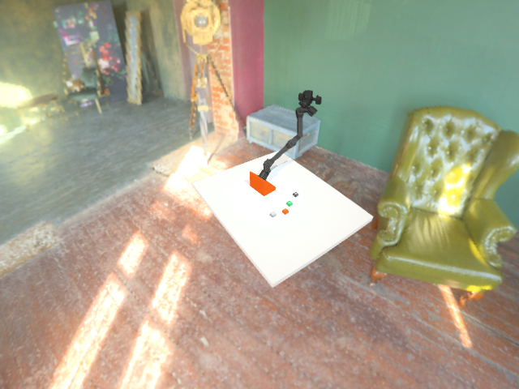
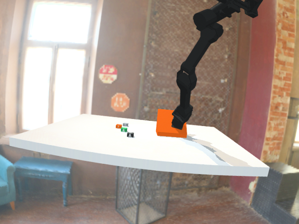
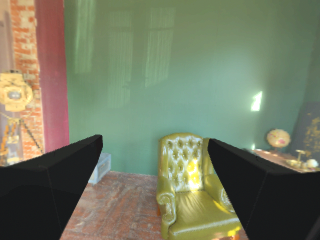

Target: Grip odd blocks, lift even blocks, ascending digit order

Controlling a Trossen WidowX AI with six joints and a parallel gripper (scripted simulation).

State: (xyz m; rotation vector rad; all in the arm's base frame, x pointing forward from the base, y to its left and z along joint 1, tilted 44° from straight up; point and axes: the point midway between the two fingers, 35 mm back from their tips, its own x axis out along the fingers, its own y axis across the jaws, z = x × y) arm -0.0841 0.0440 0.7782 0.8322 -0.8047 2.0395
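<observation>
My gripper tip is 69 cm to the left of the grey block, 58 cm above it and 54 cm short of it. Also, from my gripper tip: black block 58 cm below, 44 cm ahead, 43 cm to the right; orange block 60 cm to the right, 58 cm below, 56 cm ahead; green block 58 cm below, 53 cm to the right, 50 cm ahead.
</observation>
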